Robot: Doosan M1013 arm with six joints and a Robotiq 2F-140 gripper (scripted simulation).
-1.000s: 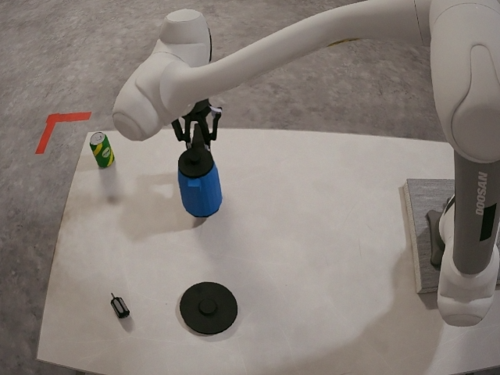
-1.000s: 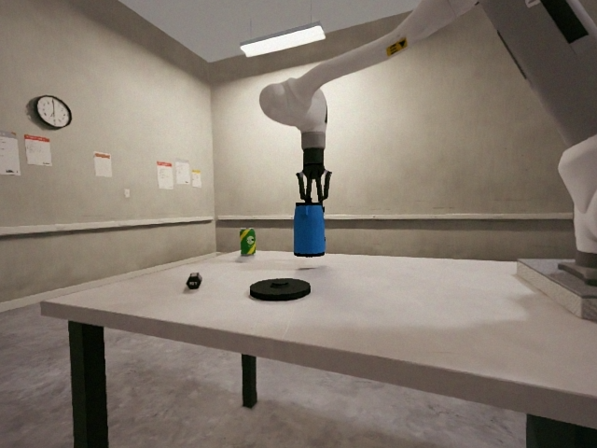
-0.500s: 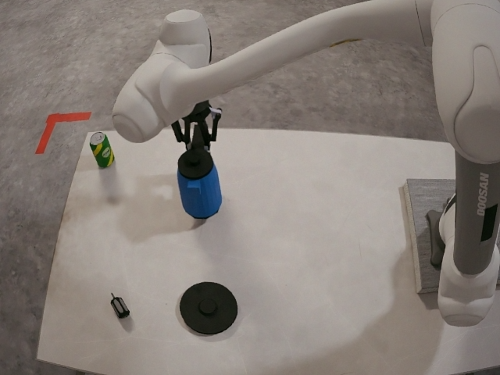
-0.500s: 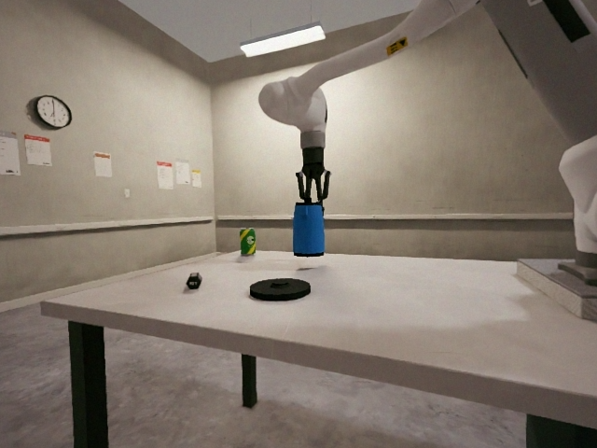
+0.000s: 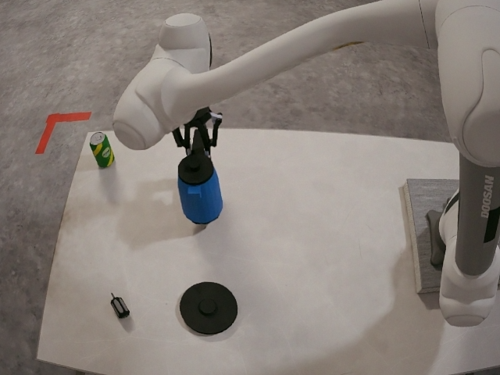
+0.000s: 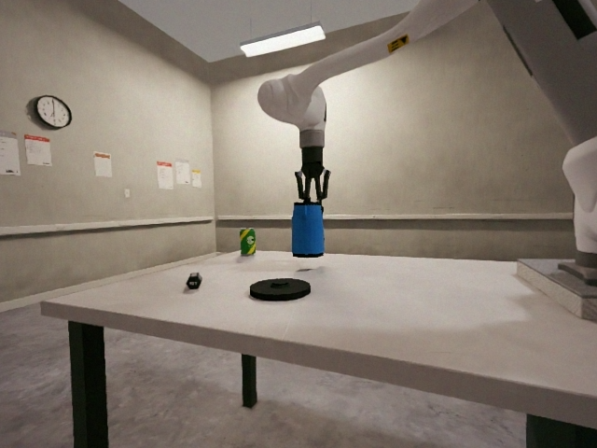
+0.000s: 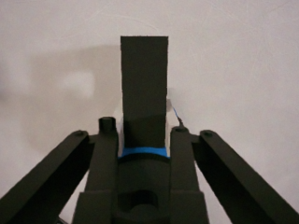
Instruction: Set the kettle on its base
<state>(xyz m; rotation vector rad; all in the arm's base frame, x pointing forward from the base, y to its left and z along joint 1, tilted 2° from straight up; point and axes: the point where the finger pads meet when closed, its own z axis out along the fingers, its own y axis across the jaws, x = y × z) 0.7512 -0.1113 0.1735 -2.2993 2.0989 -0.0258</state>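
My gripper is now 6 cm above the blue kettle and 3 cm to the right of it. From my hand the other things lie so: green can: 36 cm ahead, 14 cm below, 10 cm to the right; then round black base: 34 cm to the left, 19 cm below, 6 cm behind.
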